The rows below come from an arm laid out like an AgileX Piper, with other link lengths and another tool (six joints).
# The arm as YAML. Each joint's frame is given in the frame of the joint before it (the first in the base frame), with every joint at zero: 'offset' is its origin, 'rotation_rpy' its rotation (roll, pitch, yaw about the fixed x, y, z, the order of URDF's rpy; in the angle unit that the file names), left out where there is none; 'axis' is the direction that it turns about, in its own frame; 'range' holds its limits. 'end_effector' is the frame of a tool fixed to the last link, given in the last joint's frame.
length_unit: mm
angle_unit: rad
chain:
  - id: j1
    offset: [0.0, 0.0, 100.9]
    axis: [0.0, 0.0, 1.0]
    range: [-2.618, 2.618]
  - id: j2
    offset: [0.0, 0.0, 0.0]
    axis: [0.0, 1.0, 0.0]
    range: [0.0, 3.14]
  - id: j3
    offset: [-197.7, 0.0, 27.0]
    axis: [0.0, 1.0, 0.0]
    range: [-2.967, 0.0]
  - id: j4
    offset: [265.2, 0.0, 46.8]
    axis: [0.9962, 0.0, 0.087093]
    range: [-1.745, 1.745]
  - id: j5
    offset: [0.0, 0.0, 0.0]
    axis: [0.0, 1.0, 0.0]
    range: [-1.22, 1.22]
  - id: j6
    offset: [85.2, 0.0, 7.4]
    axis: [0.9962, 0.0, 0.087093]
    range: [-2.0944, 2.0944]
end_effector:
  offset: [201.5, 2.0, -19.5]
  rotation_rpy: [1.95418, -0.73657, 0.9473]
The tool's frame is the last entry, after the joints.
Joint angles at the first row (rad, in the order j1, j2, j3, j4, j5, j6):
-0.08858 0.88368 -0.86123 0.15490 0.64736 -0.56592
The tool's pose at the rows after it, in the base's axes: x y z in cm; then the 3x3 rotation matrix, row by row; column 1 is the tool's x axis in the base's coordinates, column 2 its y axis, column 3 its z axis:
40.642 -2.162 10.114; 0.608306 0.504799 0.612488; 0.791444 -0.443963 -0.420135; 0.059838 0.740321 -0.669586
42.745 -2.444 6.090; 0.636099 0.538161 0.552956; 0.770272 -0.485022 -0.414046; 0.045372 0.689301 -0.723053
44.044 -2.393 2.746; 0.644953 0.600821 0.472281; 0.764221 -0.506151 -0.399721; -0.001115 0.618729 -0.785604
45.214 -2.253 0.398; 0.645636 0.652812 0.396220; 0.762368 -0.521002 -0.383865; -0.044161 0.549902 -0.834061
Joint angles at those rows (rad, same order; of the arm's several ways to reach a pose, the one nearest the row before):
-0.08856 1.02633 -0.86876 0.18844 0.52831 -0.56225
-0.08856 1.21800 -0.91996 0.19751 0.45369 -0.53538
-0.08858 1.40863 -1.04209 0.19257 0.48766 -0.51046
-0.08857 1.58020 -1.19228 0.18345 0.55871 -0.48406

